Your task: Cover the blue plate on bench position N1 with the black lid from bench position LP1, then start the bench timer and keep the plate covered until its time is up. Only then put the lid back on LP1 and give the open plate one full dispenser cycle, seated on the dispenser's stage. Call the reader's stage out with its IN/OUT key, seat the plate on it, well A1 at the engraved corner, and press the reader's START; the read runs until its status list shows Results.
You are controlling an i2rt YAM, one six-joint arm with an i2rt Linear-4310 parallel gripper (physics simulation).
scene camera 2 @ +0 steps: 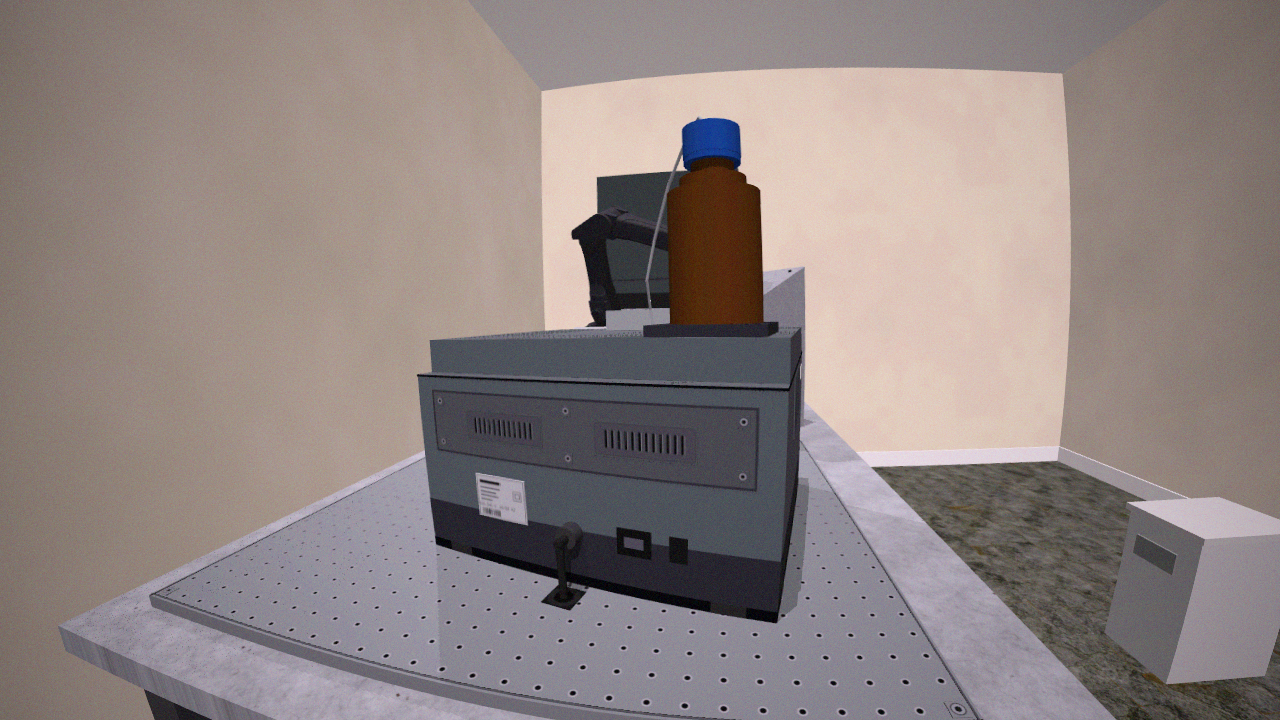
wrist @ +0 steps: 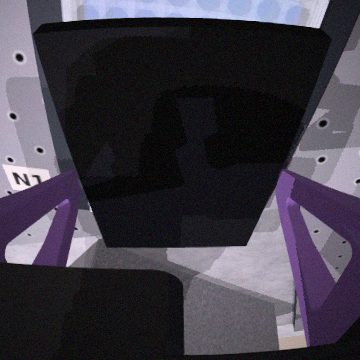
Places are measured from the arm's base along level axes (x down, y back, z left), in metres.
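Where they show: gripper, fingertip midpoint: (wrist: 177, 180).
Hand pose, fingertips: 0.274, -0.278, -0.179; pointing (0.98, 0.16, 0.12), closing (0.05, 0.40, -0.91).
Note:
Things, the pixels of their centre, and the offset from my fingertips, as dx, dy, dz. "spot": a spot on its surface instead. Level surfaces: height alone.
- black lid at the middle of its body: (wrist: 179, 172) -0.003, -0.008, -0.004
- blue plate at the middle of its body: (wrist: 175, 120) +0.007, -0.027, -0.010
- white N1 label at a spot on its surface: (wrist: 26, 177) spot: +0.024, -0.015, +0.101
- large grey instrument at a spot on its surface: (scene camera 2: 608, 501) spot: -0.067, +0.071, +0.891
- perforated bench plate at its surface level: dx +0.024
- brown blue-capped bottle at a spot on its surface: (scene camera 2: 716, 255) spot: -0.272, +0.165, +0.879
The black lid (wrist: 195, 200) fills the middle of the wrist view, its far edge looking wider than its near edge; whether it lies flat I cannot tell. Past its far edge shows a strip of the blue plate (wrist: 220, 8) with round wells and a pale rim. The white N1 label (wrist: 26, 177) is left of the lid. My gripper (wrist: 177, 180) is open, one purple finger on each side of the lid. In scene camera 2 the arm (scene camera 2: 640, 230) shows behind the bottle, and its gripper is hidden. The timer, the dispenser's stage and the reader's keys do not show.
A large grey instrument (scene camera 2: 608, 501) stands on the perforated bench plate (scene camera 2: 358, 617), with a brown blue-capped bottle (scene camera 2: 716, 255) and a thin tube on top. A dark panel (scene camera 2: 637, 201) stands behind the arm. A white box (scene camera 2: 1226, 591) stands on the floor at right.

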